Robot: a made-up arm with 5 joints. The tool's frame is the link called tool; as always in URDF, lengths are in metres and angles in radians. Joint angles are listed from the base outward.
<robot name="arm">
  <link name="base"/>
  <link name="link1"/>
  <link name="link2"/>
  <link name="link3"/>
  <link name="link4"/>
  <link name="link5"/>
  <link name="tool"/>
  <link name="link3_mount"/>
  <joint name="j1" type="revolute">
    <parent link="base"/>
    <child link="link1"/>
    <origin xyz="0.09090 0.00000 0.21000" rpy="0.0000 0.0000 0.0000"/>
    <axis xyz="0 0 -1"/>
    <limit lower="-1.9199" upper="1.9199"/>
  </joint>
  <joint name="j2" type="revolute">
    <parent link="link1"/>
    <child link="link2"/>
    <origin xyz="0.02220 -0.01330 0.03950" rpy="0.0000 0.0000 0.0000"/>
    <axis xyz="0 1 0"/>
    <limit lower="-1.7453" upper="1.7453"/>
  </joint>
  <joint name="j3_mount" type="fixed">
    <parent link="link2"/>
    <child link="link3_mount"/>
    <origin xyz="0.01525 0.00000 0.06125" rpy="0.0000 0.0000 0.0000"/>
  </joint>
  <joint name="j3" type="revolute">
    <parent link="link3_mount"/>
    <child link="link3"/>
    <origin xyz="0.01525 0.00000 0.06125" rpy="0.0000 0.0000 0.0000"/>
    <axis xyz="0 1 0"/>
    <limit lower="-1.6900" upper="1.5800"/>
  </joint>
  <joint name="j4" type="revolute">
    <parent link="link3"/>
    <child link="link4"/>
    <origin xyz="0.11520 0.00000 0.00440" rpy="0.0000 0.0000 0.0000"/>
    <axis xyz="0 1 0"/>
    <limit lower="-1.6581" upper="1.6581"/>
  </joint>
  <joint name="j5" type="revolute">
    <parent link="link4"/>
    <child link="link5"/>
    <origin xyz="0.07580 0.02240 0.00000" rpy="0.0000 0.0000 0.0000"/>
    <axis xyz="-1 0 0"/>
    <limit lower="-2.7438" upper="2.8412"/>
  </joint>
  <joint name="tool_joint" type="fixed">
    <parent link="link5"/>
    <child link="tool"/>
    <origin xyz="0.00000 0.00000 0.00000" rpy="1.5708 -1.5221 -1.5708"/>
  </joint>
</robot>
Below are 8 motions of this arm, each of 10 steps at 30 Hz.
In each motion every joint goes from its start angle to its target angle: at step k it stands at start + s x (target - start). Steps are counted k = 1, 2, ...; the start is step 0. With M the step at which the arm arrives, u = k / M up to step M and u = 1 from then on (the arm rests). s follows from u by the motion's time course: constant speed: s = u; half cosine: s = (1 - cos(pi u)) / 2; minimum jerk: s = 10 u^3 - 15 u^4 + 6 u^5.
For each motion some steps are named. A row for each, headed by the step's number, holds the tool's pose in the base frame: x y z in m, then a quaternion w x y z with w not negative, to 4 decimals.
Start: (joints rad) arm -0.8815 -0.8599 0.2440 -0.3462 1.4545
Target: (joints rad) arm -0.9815 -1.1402 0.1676 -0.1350 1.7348
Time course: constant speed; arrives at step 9
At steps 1, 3, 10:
1: 0.1322 0.0657 0.4868 0.1153 -0.2571 -0.9212 0.2682
3: 0.1220 0.0553 0.4900 0.0984 -0.2768 -0.9203 0.2584
10: 0.0937 0.0206 0.4938 0.0539 -0.3358 -0.9135 0.2231

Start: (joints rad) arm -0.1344 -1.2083 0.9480 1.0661 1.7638
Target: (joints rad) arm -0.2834 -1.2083 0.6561 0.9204 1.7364
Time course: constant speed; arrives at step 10
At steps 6, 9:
6: 0.1727 0.0280 0.3349 0.4986 -0.3305 -0.3638 0.7140
9: 0.1710 0.0315 0.3525 0.4665 -0.3573 -0.4149 0.6947

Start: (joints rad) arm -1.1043 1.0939 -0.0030 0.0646 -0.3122
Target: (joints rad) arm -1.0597 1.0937 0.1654 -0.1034 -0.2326
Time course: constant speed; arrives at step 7
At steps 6, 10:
6: 0.1882 0.1950 0.1020 0.9063 0.1295 -0.1603 0.3690
10: 0.1882 0.1921 0.1010 0.9054 0.1280 -0.1615 0.3713

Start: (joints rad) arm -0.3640 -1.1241 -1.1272 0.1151 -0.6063
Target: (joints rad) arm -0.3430 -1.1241 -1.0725 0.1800 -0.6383
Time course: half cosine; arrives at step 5
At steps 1, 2, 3, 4, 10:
1: -0.0904 -0.0589 0.4816 0.2705 -0.4696 0.8395 -0.0403
2: -0.0878 -0.0569 0.4837 0.2560 -0.4727 0.8423 -0.0399
3: -0.0844 -0.0544 0.4863 0.2380 -0.4764 0.8455 -0.0391
4: -0.0817 -0.0523 0.4884 0.2234 -0.4793 0.8479 -0.0382
10: -0.0806 -0.0516 0.4891 0.2178 -0.4803 0.8488 -0.0378

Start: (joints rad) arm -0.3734 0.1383 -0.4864 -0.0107 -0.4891
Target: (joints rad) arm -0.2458 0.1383 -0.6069 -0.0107 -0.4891
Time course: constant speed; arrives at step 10
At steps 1, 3, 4, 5, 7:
1: 0.3181 0.0954 0.4388 0.5624 0.3584 -0.7435 -0.0499
3: 0.3187 0.0890 0.4431 0.5518 0.3518 -0.7541 -0.0561
4: 0.3190 0.0858 0.4452 0.5464 0.3483 -0.7593 -0.0591
5: 0.3191 0.0826 0.4473 0.5410 0.3448 -0.7646 -0.0620
7: 0.3192 0.0761 0.4514 0.5301 0.3376 -0.7749 -0.0676

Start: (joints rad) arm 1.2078 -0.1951 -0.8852 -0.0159 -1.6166
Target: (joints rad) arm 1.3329 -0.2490 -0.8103 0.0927 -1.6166
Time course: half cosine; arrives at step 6
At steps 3, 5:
3: 0.1337 -0.1075 0.5439 0.0274 0.1891 -0.9451 -0.2650
5: 0.1282 -0.1112 0.5412 0.0222 0.1621 -0.9422 -0.2925

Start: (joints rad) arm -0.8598 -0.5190 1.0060 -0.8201 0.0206
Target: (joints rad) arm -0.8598 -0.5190 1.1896 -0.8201 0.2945
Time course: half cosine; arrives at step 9
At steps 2, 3, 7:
2: 0.1903 0.1293 0.3420 0.5347 0.3354 -0.7354 0.2465
3: 0.1898 0.1287 0.3377 0.5390 0.3191 -0.7347 0.2604
7: 0.1865 0.1249 0.3178 0.5536 0.2428 -0.7253 0.3294

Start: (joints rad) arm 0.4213 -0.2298 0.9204 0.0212 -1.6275
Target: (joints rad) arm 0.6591 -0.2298 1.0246 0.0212 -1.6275
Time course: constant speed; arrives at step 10
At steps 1, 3, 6, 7, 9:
1: 0.2498 -0.0657 0.2547 0.4450 0.2377 -0.3361 -0.7953
3: 0.2443 -0.0720 0.2516 0.4280 0.2243 -0.3338 -0.8094
6: 0.2354 -0.0806 0.2471 0.4015 0.2047 -0.3294 -0.8297
7: 0.2323 -0.0833 0.2457 0.3925 0.1983 -0.3277 -0.8362
9: 0.2260 -0.0883 0.2428 0.3741 0.1856 -0.3239 -0.8489

